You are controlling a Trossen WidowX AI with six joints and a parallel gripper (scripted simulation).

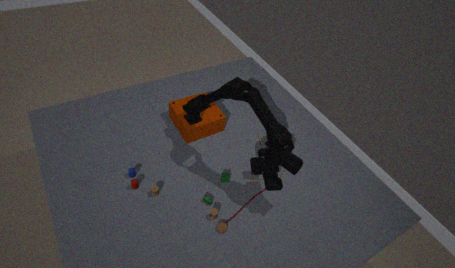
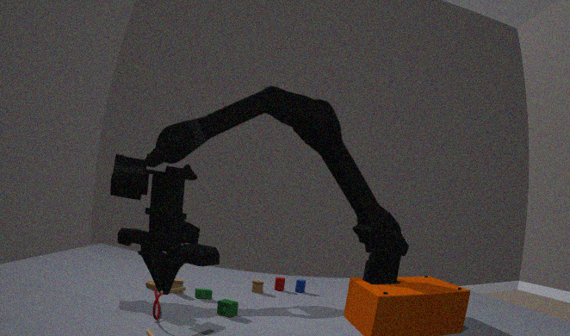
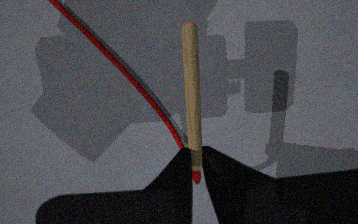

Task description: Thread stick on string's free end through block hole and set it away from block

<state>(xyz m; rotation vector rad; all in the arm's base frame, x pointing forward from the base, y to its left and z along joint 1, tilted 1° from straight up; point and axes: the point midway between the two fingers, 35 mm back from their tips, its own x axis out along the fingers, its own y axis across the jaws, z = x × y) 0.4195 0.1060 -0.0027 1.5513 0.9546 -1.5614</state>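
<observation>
Now: the loose stick 12 cm to the left of my gripper tip, 5 cm below it and 1 cm behind it. The rest, counted from my gripper tip: round wooden button: 25 cm to the right, 6 cm ahead, 5 cm below; thin wooden stick: 1 cm to the right, 1 cm behind; small green piece: 20 cm to the left, 12 cm behind, 4 cm below.
</observation>
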